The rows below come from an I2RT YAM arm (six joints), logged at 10 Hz.
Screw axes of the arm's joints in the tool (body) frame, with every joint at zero. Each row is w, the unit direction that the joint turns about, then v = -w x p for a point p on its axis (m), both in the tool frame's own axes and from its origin. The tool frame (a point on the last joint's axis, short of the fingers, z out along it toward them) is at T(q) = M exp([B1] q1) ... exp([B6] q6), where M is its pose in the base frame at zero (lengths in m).
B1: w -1 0 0 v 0 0.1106 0
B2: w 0 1 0 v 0.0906 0 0.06
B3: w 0 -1 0 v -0.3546 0 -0.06
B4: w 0 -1 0 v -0.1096 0 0
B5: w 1 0 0 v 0 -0.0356 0
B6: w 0 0 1 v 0 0 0
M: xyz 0.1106 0 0.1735 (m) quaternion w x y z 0.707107 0 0.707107 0
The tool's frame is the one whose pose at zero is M.
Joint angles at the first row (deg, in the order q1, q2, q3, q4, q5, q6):
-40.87, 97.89, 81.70, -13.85, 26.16, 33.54
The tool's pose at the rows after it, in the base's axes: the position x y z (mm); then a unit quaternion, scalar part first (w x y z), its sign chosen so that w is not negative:
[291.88, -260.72, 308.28, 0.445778, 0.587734, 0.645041, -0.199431]
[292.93, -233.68, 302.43, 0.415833, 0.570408, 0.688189, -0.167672]
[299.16, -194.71, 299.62, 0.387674, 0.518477, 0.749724, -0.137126]
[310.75, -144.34, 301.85, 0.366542, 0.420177, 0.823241, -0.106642]
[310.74, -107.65, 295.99, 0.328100, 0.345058, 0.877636, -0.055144]
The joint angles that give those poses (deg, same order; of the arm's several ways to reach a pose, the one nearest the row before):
-39.78, 96.71, 81.39, -19.15, 22.49, 32.95
-36.75, 94.19, 79.05, -24.29, 19.70, 33.18
-31.40, 91.41, 76.95, -29.29, 16.85, 30.69
-23.49, 89.15, 76.20, -33.91, 13.81, 25.10
-18.25, 87.64, 74.92, -39.12, 7.96, 21.92

